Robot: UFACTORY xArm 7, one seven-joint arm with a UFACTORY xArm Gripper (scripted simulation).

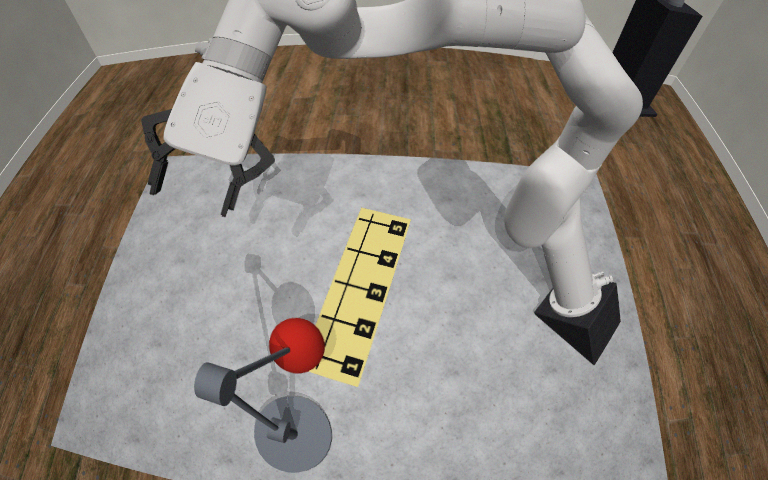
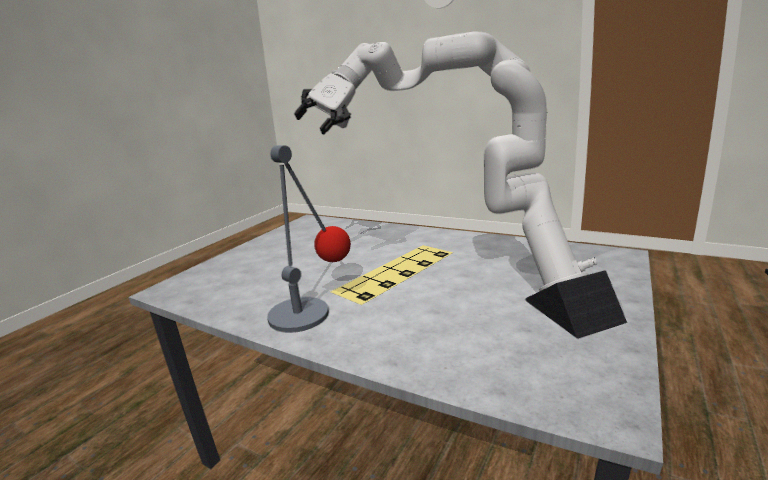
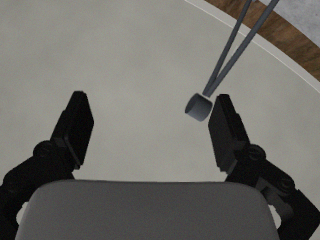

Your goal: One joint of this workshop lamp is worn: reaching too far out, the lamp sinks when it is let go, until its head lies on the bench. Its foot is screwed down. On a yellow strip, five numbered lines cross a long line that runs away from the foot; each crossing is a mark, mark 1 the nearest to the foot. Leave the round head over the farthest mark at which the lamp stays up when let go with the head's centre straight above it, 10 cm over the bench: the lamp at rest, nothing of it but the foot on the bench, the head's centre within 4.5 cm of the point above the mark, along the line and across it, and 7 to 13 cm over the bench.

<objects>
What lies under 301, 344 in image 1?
A red round head.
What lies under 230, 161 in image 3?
The gripper.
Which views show the gripper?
Image 1, image 2 and image 3: all of them.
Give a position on a grey round foot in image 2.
289, 316
</objects>
